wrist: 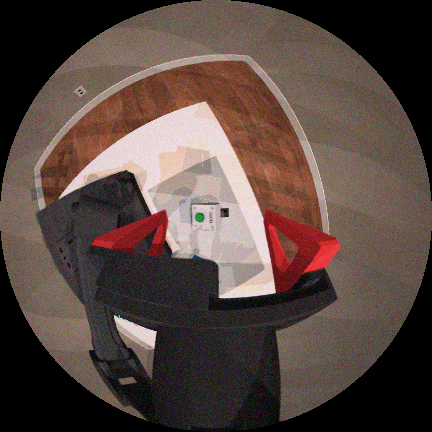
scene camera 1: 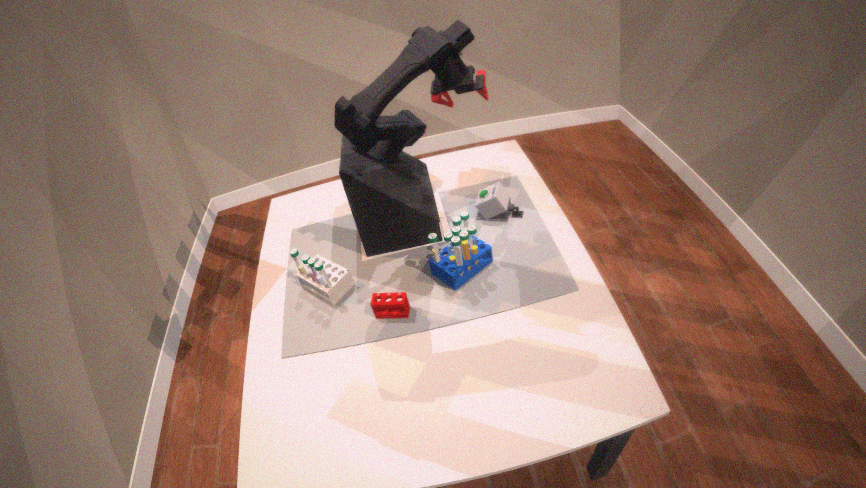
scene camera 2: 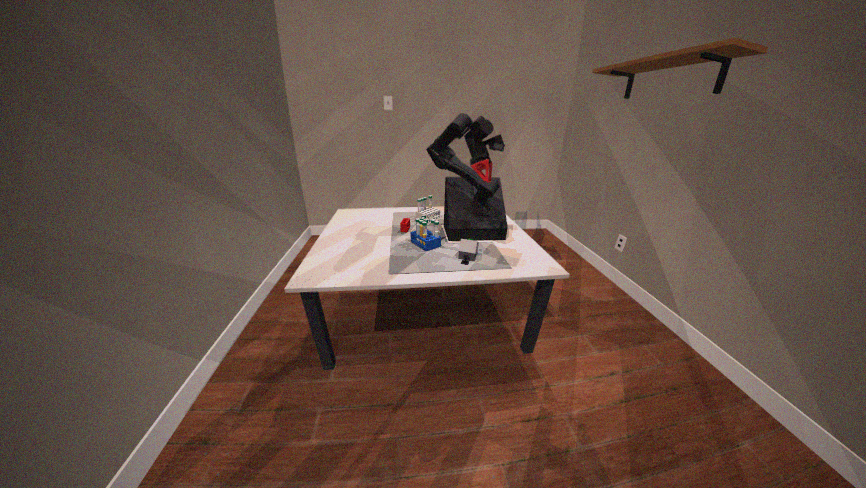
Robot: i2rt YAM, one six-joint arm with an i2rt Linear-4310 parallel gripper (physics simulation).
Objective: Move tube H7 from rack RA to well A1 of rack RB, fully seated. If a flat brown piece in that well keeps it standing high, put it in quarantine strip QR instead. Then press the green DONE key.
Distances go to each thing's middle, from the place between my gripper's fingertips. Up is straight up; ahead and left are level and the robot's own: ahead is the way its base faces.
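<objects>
I consider the grey device with green button [scene camera 1: 493,203] and where my hand is relative to it: 30 mm to the right of it, 60 mm short of it, and 280 mm above it.
</objects>
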